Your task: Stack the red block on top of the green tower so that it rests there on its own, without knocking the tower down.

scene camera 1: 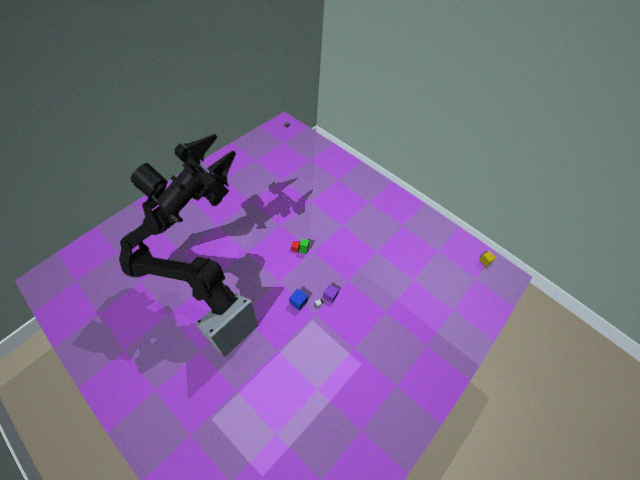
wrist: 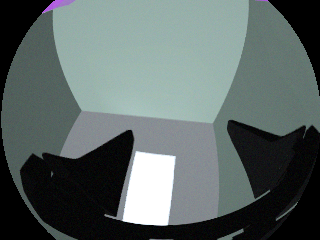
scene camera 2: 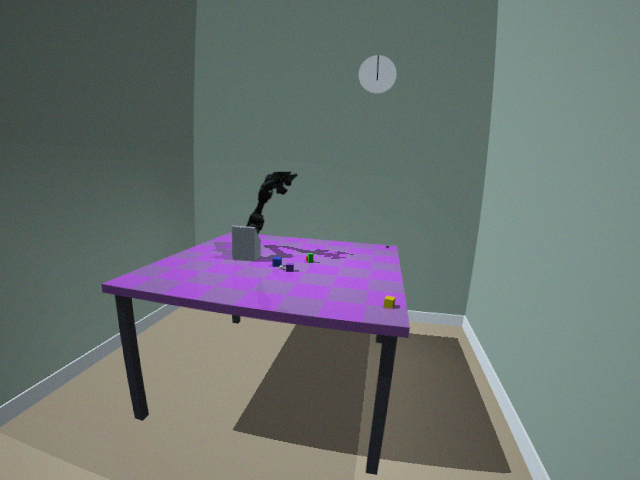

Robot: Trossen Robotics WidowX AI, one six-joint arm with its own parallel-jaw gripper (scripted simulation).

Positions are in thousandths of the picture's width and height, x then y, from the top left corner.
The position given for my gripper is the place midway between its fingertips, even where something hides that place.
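Note:
My gripper (scene camera 1: 352,299), which I also find in the wrist view (wrist: 570,544), is open. There is nothing held in my gripper.

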